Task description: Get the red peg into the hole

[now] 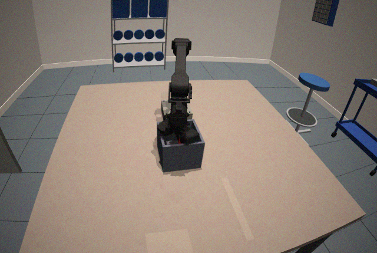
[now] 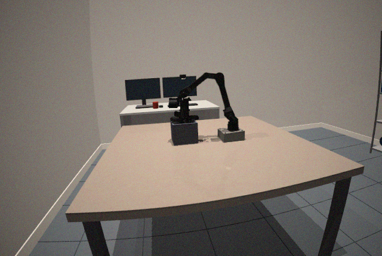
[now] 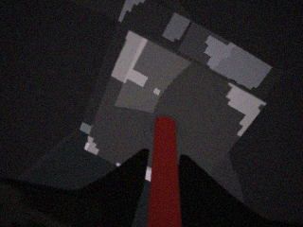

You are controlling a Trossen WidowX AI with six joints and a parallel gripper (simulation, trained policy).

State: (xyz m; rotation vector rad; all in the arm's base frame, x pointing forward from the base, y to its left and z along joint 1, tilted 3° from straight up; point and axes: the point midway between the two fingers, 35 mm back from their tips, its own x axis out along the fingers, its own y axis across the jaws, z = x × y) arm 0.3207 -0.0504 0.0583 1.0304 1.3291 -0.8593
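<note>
Now: gripper tip 10 mm to the left of the red peg and 10 mm below it. Also, from my gripper tip: plate (30 mm below, 10 mm to the right, 10 mm ahead).
</note>
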